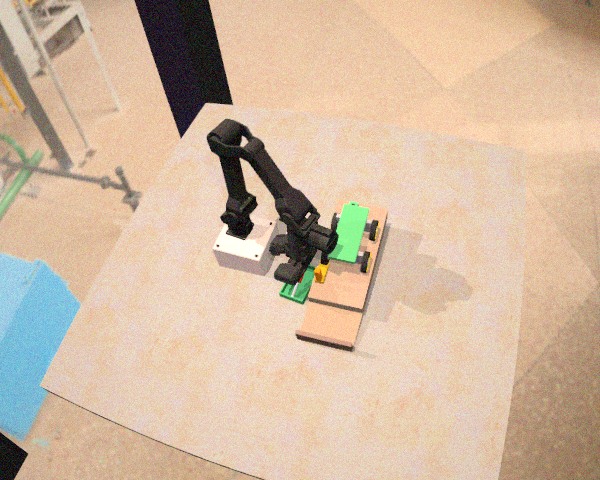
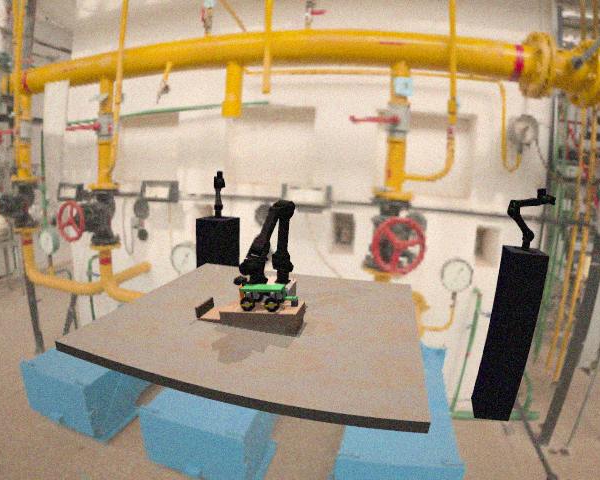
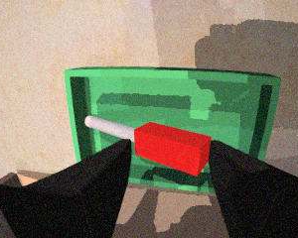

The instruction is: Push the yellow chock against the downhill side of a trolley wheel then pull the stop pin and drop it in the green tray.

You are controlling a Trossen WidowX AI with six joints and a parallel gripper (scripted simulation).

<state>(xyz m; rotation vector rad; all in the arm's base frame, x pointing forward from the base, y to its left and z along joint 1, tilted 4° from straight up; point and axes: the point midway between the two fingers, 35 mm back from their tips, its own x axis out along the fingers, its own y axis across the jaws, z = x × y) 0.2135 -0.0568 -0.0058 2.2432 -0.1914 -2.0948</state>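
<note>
The red-headed stop pin is 2 cm to the right of my gripper tip and 1 cm below it. Round my gripper tip: yellow chock (6 cm ahead, 1 cm to the left, 5 cm above); wooden ramp (11 cm ahead, 10 cm to the left, 2 cm above); green tray (1 cm to the right, 4 cm below).
</note>
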